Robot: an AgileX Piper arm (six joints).
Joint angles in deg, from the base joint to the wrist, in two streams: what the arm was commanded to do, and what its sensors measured. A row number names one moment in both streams.
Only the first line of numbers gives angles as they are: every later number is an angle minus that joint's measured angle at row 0.
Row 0, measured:
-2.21, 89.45, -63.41, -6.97, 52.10, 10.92
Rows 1 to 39, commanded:
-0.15, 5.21, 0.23, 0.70, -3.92, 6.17
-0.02, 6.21, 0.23, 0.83, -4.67, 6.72
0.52, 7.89, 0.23, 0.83, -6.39, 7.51
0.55, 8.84, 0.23, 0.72, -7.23, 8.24
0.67, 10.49, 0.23, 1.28, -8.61, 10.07
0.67, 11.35, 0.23, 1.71, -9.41, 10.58
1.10, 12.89, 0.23, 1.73, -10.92, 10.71
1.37, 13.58, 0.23, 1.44, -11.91, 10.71
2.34, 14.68, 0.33, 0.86, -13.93, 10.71
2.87, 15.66, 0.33, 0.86, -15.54, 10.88
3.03, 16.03, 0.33, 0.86, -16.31, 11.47
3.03, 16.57, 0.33, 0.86, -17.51, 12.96
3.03, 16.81, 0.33, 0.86, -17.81, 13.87
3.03, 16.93, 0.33, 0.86, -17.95, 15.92
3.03, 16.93, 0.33, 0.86, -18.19, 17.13
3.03, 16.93, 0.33, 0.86, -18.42, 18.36
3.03, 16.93, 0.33, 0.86, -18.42, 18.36
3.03, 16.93, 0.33, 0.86, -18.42, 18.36
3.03, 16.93, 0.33, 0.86, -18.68, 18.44
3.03, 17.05, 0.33, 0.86, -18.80, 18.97
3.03, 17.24, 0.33, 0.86, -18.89, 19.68
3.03, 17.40, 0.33, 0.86, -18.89, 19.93
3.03, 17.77, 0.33, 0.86, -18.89, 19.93
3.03, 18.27, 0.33, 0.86, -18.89, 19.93
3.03, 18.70, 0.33, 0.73, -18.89, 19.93
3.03, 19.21, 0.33, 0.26, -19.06, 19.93
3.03, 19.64, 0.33, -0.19, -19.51, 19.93
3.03, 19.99, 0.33, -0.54, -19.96, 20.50
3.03, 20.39, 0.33, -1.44, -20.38, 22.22
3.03, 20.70, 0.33, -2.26, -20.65, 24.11
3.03, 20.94, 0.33, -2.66, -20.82, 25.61
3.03, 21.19, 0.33, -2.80, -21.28, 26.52
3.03, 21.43, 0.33, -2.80, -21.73, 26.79
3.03, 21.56, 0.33, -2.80, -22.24, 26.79
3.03, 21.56, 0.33, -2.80, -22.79, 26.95
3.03, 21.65, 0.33, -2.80, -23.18, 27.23
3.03, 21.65, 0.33, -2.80, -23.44, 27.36
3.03, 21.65, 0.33, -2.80, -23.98, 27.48
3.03, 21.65, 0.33, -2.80, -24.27, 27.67
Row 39, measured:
3.02, 21.52, 0.22, -1.88, -22.47, 26.66
